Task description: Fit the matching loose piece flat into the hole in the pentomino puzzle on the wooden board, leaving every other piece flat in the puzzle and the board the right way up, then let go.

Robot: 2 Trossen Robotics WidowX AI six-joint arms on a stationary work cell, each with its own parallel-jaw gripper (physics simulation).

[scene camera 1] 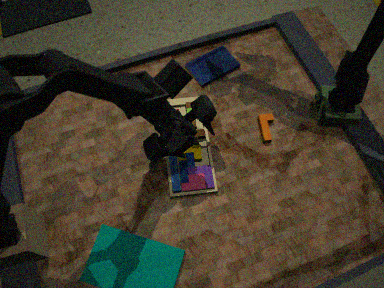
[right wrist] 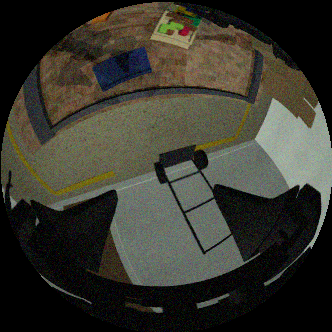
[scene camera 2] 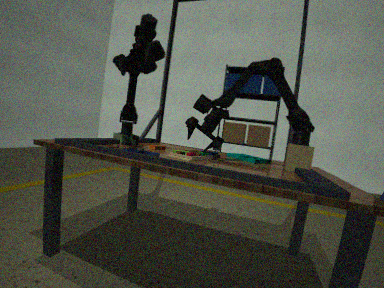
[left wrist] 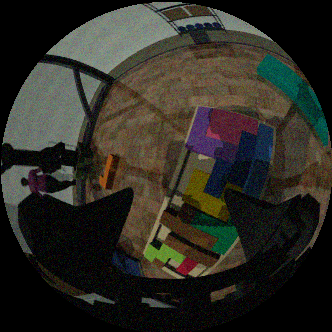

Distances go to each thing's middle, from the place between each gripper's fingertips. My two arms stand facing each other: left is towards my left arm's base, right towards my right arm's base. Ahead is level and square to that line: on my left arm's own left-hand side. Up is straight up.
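Labels:
From my right hand: wooden board (scene camera 1: pixel 204 143) 18 cm to the left, 30 cm behind, 28 cm below. Teal sheet (scene camera 1: pixel 115 251) 41 cm to the left, 52 cm behind, 28 cm below.
From my left hand: wooden board 40 mm ahead, 20 mm to the left, 40 mm below; teal sheet 190 mm behind, 250 mm to the left, 40 mm below.

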